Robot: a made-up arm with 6 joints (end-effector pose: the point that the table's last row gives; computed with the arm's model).
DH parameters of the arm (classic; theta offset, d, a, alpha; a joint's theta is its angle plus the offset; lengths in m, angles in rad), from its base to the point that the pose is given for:
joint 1: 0 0.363 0 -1.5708
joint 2: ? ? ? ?
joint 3: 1.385 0 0.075 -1.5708
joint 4: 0 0.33 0 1.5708
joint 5: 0 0 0.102 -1.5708
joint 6: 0 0.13 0 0
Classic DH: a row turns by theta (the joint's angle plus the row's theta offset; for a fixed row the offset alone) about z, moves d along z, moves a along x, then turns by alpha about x.
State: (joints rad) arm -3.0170 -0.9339 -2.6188 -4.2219 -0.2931 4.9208
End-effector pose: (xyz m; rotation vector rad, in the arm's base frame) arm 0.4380 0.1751 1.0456 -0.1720 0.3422 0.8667
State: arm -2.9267 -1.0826 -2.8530 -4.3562 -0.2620 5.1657
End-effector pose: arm 0.6023 0.2583 0.8966 -0.0171 0.7741 1.0725
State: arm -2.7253 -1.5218 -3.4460 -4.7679 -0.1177 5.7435
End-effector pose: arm 0.6909 0.4327 0.2657 0.4580 1.9184 1.0579
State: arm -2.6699 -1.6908 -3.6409 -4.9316 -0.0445 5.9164
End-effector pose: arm 0.5925 0.4202 0.0452 0.5673 2.2654 0.8290
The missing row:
joint 2: -1.385 0 0.406 0
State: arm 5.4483 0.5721 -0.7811 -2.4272 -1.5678 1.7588
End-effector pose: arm 0.2670 -0.1677 0.4296 -1.7310 0.0343 0.0443
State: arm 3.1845 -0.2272 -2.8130 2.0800 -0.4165 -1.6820
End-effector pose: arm -0.0260 0.1264 1.1746 -0.4148 -0.2360 0.4141
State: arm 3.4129 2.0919 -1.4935 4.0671 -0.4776 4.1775
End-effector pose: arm -0.0367 -0.1349 -0.2213 1.8155 1.4178 0.7785
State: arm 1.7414 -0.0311 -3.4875 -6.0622 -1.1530 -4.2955
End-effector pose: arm 0.0786 -0.2494 0.9482 1.5593 -0.0978 0.6917
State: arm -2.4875 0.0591 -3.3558 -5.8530 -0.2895 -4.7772
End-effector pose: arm 0.0947 0.1435 1.1467 0.2056 0.5470 2.5467
